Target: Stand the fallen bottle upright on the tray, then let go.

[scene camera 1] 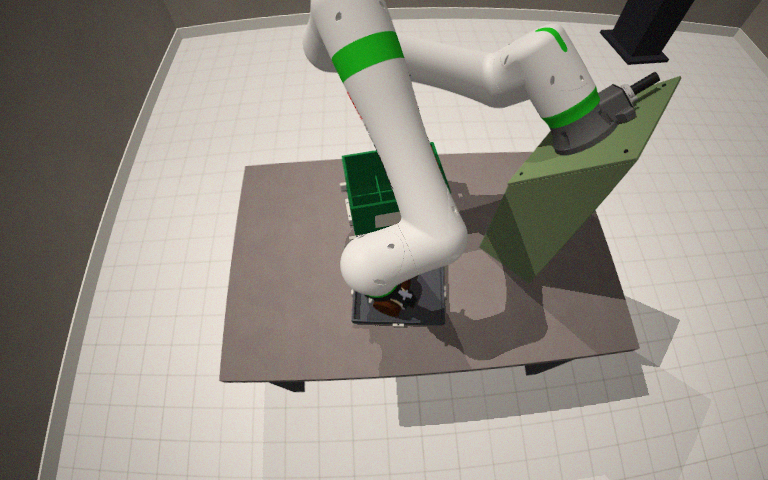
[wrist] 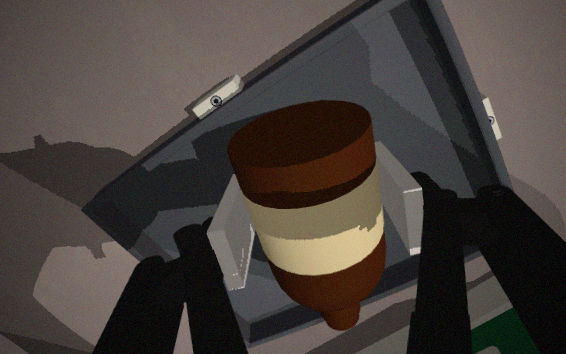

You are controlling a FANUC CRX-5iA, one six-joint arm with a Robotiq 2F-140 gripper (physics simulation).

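Places are measured from the arm's base along level axes (x ahead, y left, z up), in metres.
Where they show: arm's base, origin of its link: [scene camera 1: 586, 135].
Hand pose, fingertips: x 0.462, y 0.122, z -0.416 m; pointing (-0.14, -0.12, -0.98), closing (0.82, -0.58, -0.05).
Things, the pixels of their top centre, and the offset from my fingertips. Level surfaces: height alone.
- brown bottle, centre of its top: [wrist: 329, 288] [scene camera 1: 396, 280] dx -0.020, dy -0.030, dz +0.051 m
- green divided crate, centre of its top: [scene camera 1: 394, 173] dx -0.081, dy -0.304, dz +0.148 m
- brown table, height of its surface: dz -0.028 m
The brown bottle [scene camera 1: 385, 307] [wrist: 320, 252] with a cream label lies on its side over the dark grey tray [scene camera 1: 435, 308] [wrist: 325, 80]. In the wrist view its round base is toward the top and its narrow neck points down toward the near tray wall. My gripper [scene camera 1: 391, 300] [wrist: 310, 181] is shut on the bottle, with one grey pad on each side of its labelled body. In the scene view the wrist hides part of the bottle. Whether the bottle touches the tray floor I cannot tell.
A green divided crate [scene camera 1: 348, 195] stands behind the tray, partly hidden by my arm; a green corner shows in the wrist view. The green robot pedestal [scene camera 1: 566, 215] is to the right on the brown table [scene camera 1: 283, 271]. The tray's low walls surround the bottle.
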